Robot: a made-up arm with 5 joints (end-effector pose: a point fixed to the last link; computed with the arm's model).
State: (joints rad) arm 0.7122 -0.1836 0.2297 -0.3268 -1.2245
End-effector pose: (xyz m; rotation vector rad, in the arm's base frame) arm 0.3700 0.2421 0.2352 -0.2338 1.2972 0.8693
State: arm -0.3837 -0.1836 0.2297 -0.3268 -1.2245
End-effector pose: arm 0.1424 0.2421 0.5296 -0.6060 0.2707 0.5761
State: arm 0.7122 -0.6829 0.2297 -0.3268 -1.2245
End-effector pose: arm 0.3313 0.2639 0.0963 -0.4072 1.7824 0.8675
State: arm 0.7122 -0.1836 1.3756 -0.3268 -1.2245
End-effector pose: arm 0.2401 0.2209 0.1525 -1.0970 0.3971 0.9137
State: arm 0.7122 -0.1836 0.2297 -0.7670 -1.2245
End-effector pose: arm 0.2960 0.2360 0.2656 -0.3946 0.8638 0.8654
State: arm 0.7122 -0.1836 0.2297 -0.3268 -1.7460
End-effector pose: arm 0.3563 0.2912 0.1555 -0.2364 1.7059 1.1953
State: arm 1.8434 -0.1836 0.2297 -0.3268 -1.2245
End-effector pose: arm 0.2016 0.2421 -0.1086 0.3234 2.3300 1.0349
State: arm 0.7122 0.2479 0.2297 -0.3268 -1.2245
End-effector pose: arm 0.3564 0.1894 0.3493 -0.0919 0.8784 0.8414
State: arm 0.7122 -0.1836 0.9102 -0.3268 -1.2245
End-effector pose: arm 0.2808 0.2410 0.2006 -0.7689 0.7844 0.9219
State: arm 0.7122 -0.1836 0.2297 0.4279 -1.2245
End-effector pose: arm 0.4460 0.2347 0.1234 0.0975 2.0230 0.8014
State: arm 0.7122 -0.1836 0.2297 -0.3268 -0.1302
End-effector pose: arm 0.2526 0.1614 0.3623 -0.1973 0.4297 0.1999
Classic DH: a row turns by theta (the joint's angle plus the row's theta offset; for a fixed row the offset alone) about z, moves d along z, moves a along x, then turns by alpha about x. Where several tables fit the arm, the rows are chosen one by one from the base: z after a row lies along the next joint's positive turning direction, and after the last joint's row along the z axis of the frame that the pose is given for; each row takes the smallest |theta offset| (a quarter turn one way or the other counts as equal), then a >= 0, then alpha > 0; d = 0 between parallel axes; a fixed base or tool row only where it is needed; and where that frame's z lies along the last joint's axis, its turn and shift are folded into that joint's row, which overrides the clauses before.
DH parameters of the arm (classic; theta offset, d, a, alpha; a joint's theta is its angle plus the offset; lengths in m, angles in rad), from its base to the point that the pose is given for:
base (fixed): 0 0.196 0.015 -1.5708
joint 1: 1.3084 0.194 -0.0528 2.4361
joint 2: -0.2386 0.3404 -0.1263 1.1766
joint 3: -0.321 -0.1427 0.0813 2.6344
joint 4: 1.1987 0.0374 0.0951 2.4091
joint 5: -0.225 -0.0258 0.0368 2.2907
tool (fixed): 2.9918 0.239 0 0

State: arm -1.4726 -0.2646 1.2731 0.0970 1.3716
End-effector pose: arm 0.1077 0.0784 0.2597 -0.1373 2.8048 0.2040
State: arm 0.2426 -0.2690 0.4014 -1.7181 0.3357
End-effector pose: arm 0.0939 0.0256 0.0238 0.0714 -1.8339 0.2463
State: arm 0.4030 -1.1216 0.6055 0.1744 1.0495
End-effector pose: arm 0.1085 0.2386 0.2814 -0.8801 -0.1176 -0.0052
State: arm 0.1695 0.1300 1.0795 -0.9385 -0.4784
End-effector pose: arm 0.1316 0.0779 0.2016 -0.7072 -1.4020 0.3892
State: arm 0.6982 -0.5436 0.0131 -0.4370 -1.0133
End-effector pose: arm 0.3696 0.2461 0.1842 -0.2568 1.5067 0.6841
